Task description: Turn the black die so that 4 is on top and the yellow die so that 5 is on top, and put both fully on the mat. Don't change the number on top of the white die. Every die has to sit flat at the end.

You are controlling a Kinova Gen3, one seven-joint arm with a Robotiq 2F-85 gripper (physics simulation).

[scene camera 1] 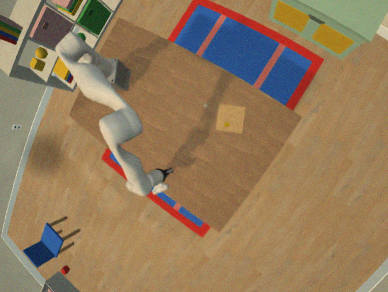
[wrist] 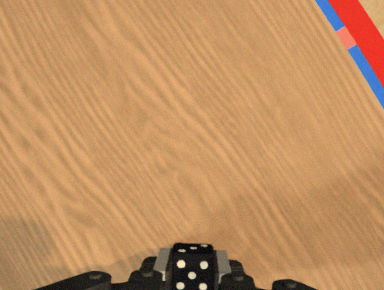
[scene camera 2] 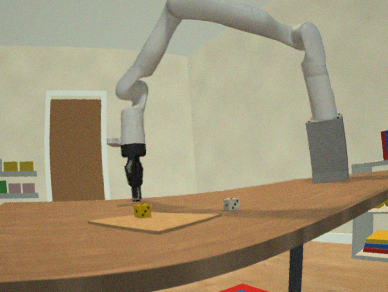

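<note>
My gripper (scene camera 1: 170,171) (scene camera 2: 136,198) (wrist: 192,267) points down at the table and is shut on the black die (wrist: 192,275), one finger on each side. In the wrist view the die's upper face shows 5 and the side towards the top of the view shows 3. The yellow die (scene camera 1: 227,124) (scene camera 2: 142,211) sits flat on the tan mat (scene camera 1: 236,111) (scene camera 2: 175,223), near one edge; its top number is not readable. The white die (scene camera 1: 205,105) (scene camera 2: 231,204) sits flat on the table beside the mat; its top number is not readable.
The wooden table (scene camera 1: 200,200) (scene camera 2: 75,250) carries the dice and mat. The arm's base (scene camera 1: 119,75) (scene camera 2: 327,150) stands at the table's far end from the gripper. A red and blue rug (scene camera 1: 205,231) (wrist: 367,45) lies on the floor beyond the table edge near the gripper.
</note>
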